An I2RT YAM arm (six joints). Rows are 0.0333 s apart.
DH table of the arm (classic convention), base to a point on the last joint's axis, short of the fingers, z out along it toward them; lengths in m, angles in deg. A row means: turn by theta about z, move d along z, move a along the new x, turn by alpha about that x. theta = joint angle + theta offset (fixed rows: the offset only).
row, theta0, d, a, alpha
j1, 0, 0.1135, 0.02, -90
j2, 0, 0, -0.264, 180
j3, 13.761, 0, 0.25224, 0
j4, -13.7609, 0, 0.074, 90
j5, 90, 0, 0, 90
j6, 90, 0.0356, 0, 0
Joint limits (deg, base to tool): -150..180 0..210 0..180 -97..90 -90..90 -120..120
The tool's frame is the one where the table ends.
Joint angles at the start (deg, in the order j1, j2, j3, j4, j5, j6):
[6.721, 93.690, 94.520, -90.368, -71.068, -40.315]
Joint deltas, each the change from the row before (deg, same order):
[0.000, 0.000, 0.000, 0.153, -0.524, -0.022]
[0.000, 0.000, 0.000, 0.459, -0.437, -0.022]
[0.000, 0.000, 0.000, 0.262, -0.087, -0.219]
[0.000, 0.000, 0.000, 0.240, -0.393, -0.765]
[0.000, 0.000, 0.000, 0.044, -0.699, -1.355]
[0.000, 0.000, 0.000, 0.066, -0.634, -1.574]
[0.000, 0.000, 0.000, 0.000, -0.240, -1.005]
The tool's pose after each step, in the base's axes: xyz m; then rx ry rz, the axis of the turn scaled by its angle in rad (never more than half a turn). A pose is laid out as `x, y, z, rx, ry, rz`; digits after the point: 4 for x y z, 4 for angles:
0.2761, 0.0666, 0.3553, -0.9265, 2.1056, 1.5844
0.2768, 0.0667, 0.3555, -0.9284, 2.0921, 1.5864
0.2772, 0.0668, 0.3556, -0.9339, 2.0842, 1.5830
0.2775, 0.0669, 0.3558, -0.9455, 2.0643, 1.5803
0.2775, 0.0670, 0.3562, -0.9620, 2.0341, 1.5797
0.2776, 0.0671, 0.3566, -0.9818, 2.0015, 1.5753
0.2776, 0.0672, 0.3568, -0.9949, 1.9838, 1.5701

